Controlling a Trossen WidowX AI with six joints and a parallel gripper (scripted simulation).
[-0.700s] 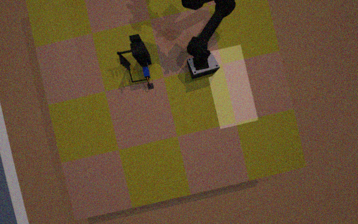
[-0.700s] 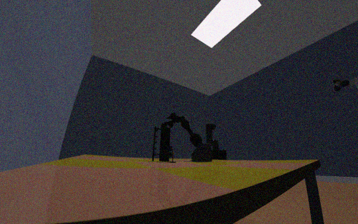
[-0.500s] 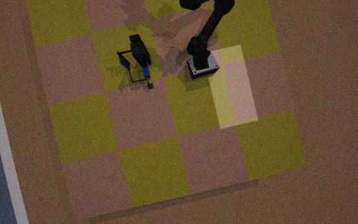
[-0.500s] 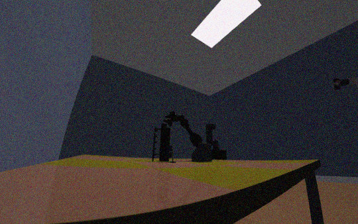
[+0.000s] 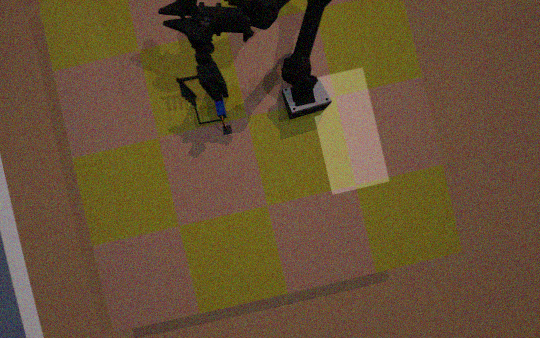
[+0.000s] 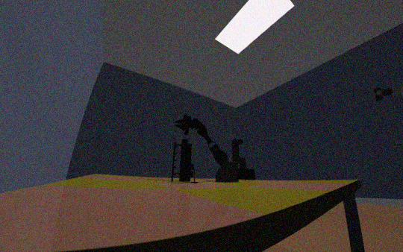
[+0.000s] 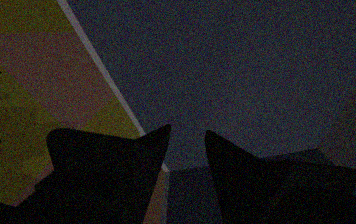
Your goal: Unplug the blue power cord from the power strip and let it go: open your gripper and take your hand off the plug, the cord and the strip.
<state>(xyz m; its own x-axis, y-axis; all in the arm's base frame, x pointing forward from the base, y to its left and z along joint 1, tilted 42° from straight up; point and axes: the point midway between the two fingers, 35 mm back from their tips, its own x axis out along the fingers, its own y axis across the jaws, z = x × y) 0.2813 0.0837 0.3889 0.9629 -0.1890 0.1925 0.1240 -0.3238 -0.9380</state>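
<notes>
The blue plug lies 330 mm below my gripper tip, 160 mm to the left of it and 60 mm behind it.
</notes>
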